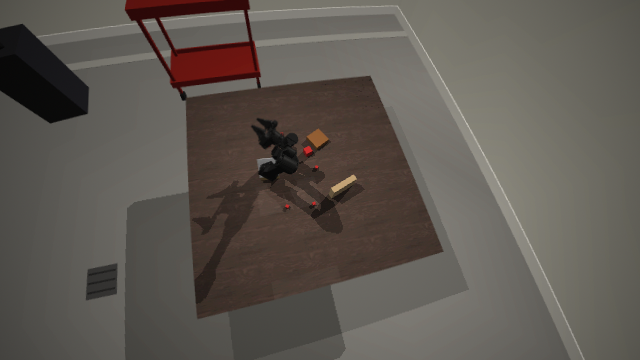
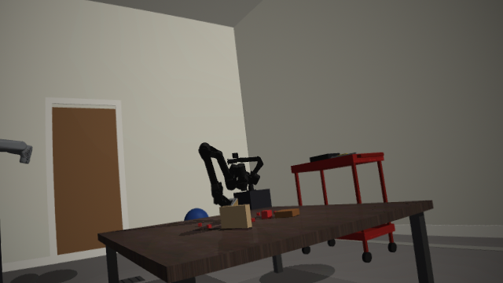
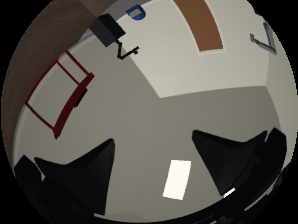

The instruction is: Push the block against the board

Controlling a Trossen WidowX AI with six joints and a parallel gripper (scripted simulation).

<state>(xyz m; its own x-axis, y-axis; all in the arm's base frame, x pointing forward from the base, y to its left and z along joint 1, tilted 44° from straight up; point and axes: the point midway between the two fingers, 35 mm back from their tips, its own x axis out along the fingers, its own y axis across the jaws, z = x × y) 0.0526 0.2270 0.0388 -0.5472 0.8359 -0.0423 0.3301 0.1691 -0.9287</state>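
The board lies 360 mm ahead of my gripper tip, 380 mm to the right of it and 240 mm below it. Also, from my gripper tip: small red cube 260 mm ahead, 100 mm to the right, 270 mm below; then orange-brown square block 340 mm ahead, 30 mm to the right, 270 mm below.
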